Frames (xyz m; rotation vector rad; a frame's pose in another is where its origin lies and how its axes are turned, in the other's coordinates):
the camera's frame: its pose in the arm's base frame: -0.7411 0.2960 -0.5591 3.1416 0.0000 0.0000
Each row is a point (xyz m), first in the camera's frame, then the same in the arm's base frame.
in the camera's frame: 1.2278 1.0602 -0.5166
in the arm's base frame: 0.4867 -0.7642 -0.0425
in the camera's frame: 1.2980 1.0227 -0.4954
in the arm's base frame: 0.5569 -0.7267 -0.0637
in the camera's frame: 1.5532 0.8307 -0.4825
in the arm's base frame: 0.8121 -0.5347 -0.0766
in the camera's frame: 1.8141 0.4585 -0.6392
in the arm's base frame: 1.0730 -0.1625 0.0801
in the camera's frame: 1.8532 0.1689 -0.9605
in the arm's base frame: 1.1121 0.1271 0.4014
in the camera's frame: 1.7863 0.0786 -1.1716
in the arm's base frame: 1.0452 0.2174 0.6125
